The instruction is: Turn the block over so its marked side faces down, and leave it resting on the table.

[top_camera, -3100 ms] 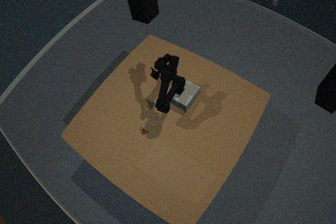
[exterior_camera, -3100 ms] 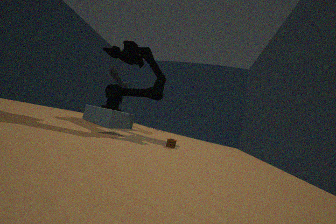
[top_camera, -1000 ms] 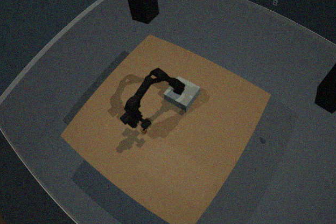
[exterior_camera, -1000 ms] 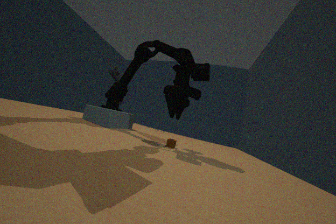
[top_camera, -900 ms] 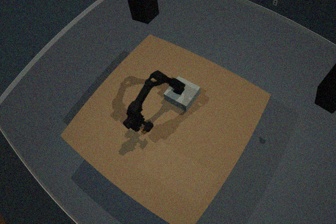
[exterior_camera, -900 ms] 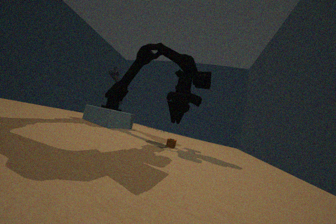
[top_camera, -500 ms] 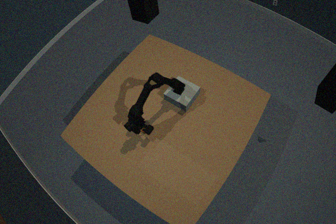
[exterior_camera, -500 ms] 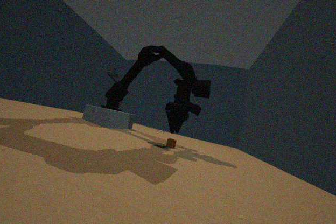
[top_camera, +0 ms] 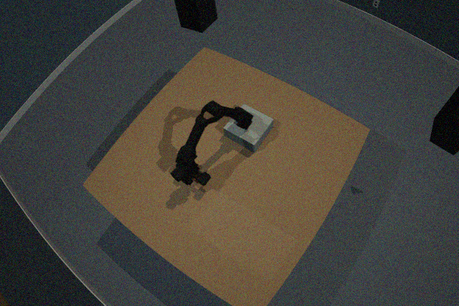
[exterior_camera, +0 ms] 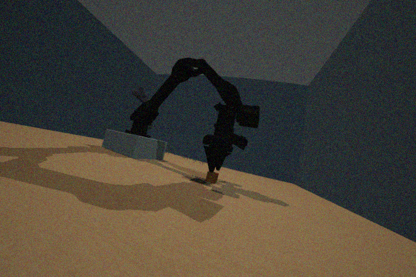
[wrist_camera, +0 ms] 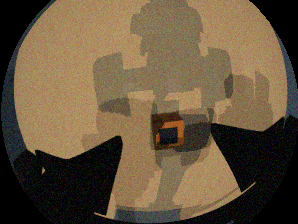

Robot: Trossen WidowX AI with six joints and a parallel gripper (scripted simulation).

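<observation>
The block lies 1 cm below my gripper tip.
</observation>
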